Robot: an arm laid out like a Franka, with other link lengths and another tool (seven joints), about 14 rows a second.
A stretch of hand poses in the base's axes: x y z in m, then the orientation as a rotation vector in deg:
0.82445 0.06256 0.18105 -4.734 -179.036 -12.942
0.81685 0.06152 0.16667 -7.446 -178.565 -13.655
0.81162 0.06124 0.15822 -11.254 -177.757 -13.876
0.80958 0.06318 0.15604 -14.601 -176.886 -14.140
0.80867 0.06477 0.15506 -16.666 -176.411 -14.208
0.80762 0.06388 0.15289 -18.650 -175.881 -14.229
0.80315 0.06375 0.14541 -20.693 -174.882 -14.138
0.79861 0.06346 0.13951 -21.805 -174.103 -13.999
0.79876 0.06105 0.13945 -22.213 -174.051 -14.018
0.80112 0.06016 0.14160 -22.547 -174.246 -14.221
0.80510 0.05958 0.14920 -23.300 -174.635 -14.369
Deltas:
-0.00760 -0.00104 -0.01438 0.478 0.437 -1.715
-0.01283 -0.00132 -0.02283 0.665 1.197 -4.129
-0.01487 0.00062 -0.02501 0.885 1.951 -6.265
-0.01578 0.00221 -0.02599 0.954 2.332 -7.592
-0.01683 0.00132 -0.02816 0.998 2.752 -8.872
-0.02130 0.00119 -0.03564 1.006 3.622 -10.197
-0.02584 0.00090 -0.04154 0.970 4.327 -10.926
-0.02569 -0.00151 -0.04160 0.984 4.346 -11.193
-0.02333 -0.00240 -0.03945 1.098 4.106 -11.410
-0.01935 -0.00298 -0.03185 1.158 3.643 -11.896

